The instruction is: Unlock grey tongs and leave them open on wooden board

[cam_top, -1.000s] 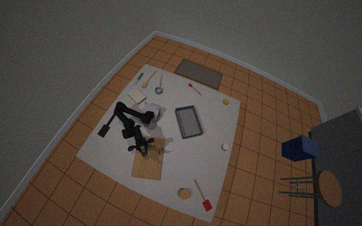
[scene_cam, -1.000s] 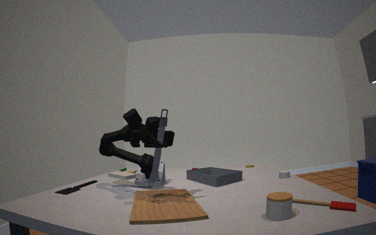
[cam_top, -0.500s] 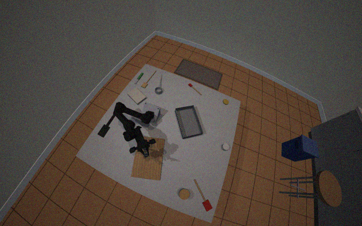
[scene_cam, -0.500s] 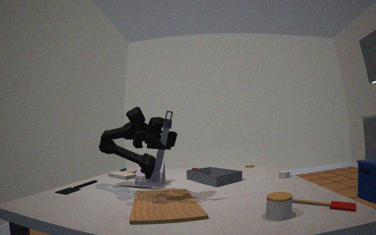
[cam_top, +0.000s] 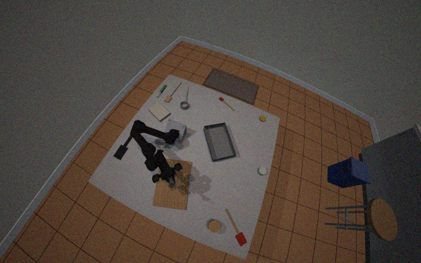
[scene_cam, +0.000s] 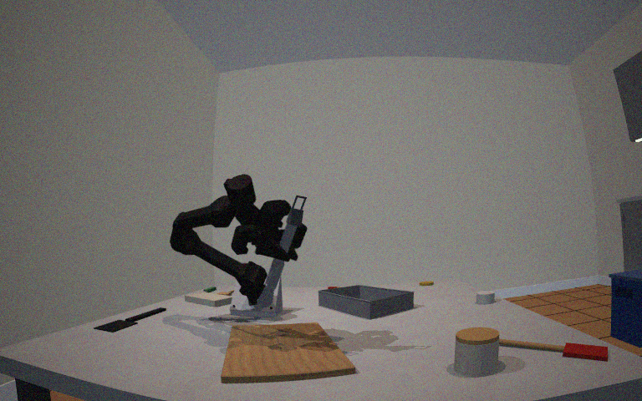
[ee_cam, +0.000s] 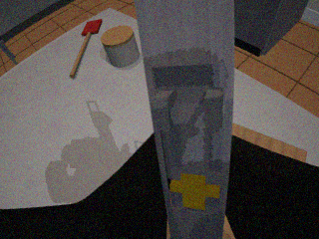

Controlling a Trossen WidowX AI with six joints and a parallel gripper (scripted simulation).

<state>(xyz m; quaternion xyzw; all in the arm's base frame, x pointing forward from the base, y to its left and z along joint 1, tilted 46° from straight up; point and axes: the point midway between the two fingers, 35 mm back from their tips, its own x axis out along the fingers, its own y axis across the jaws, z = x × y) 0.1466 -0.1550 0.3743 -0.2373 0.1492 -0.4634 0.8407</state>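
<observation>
Now: gripper tip 20 mm past the yellow lock, 20 mm to the right of it and 20 mm below it. Also, from my gripper tip: red spatula (500 mm ahead, 180 mm to the right, 210 mm below); then roasting tin (220 mm ahead, 450 mm to the left, 180 mm below); then wooden board (40 mm behind, 30 mm to the left, 200 mm below).
</observation>
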